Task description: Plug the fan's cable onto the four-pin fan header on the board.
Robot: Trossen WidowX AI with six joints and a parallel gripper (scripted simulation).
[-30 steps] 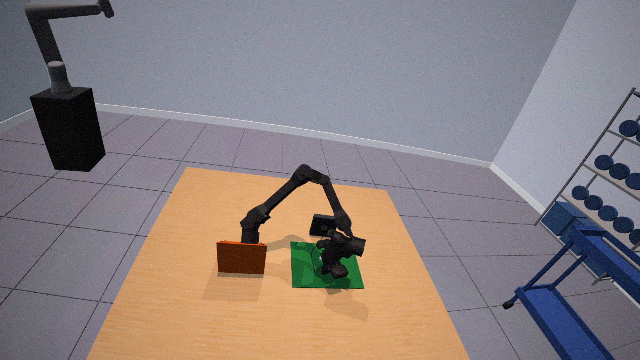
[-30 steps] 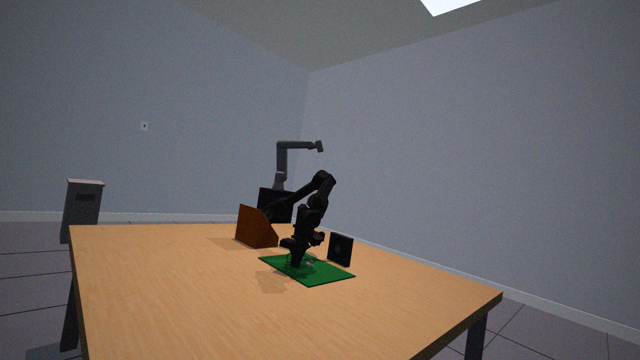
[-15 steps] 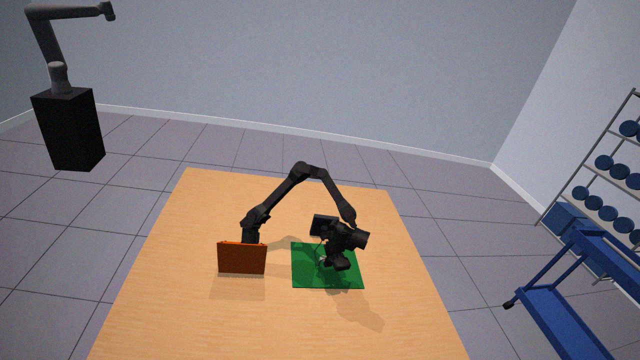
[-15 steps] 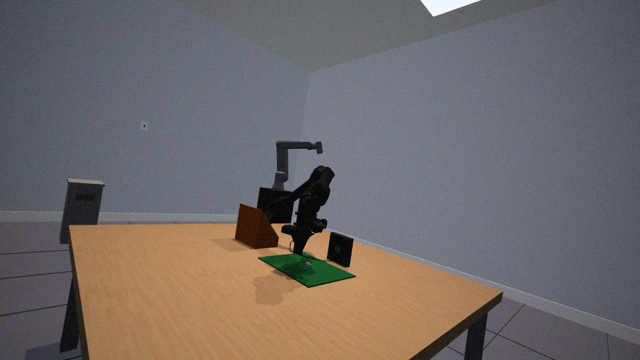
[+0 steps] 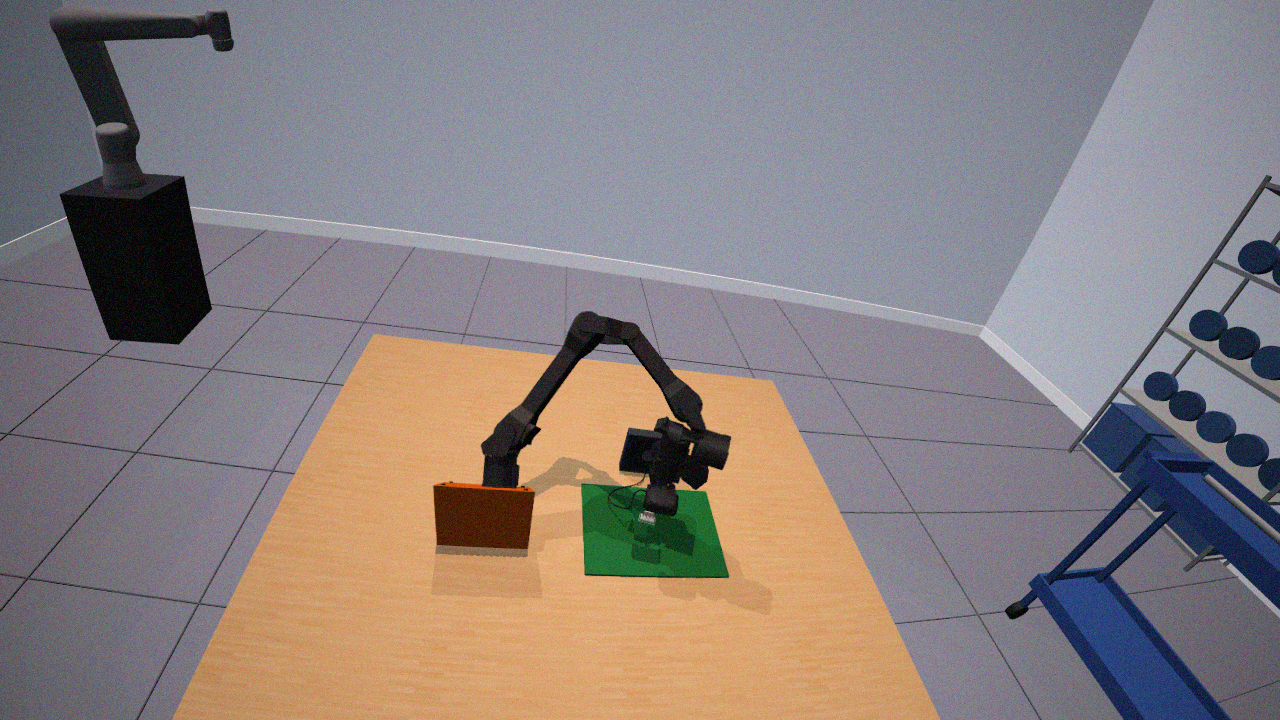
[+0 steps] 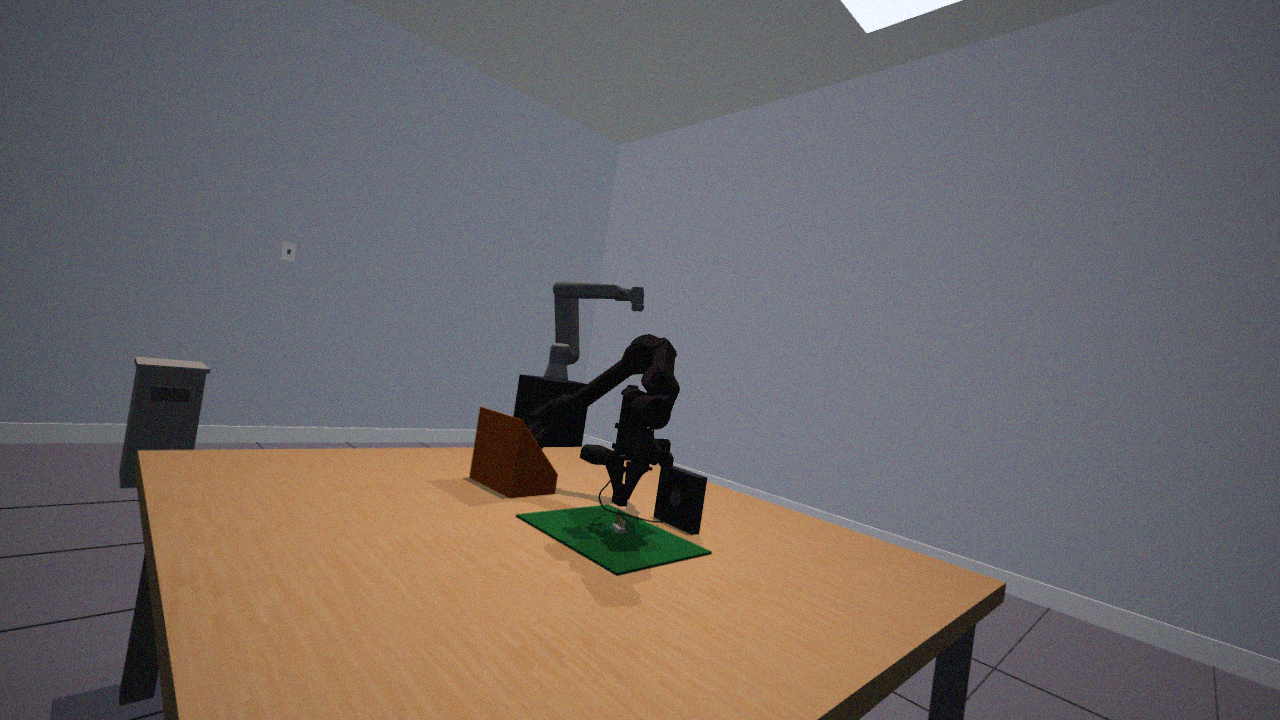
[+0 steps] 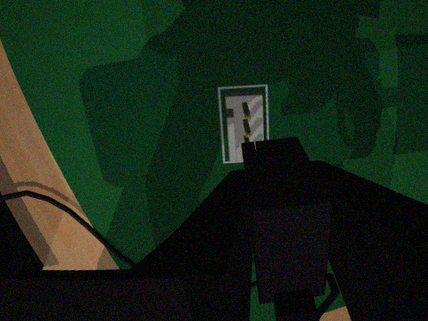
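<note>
Right now the green board is 8 cm below my gripper tip and 2 cm to the right of it. Round my gripper tip: black fan (16 cm to the left, 2 cm ahead, 1 cm below); black plug (1 cm behind, 1 cm above).
</note>
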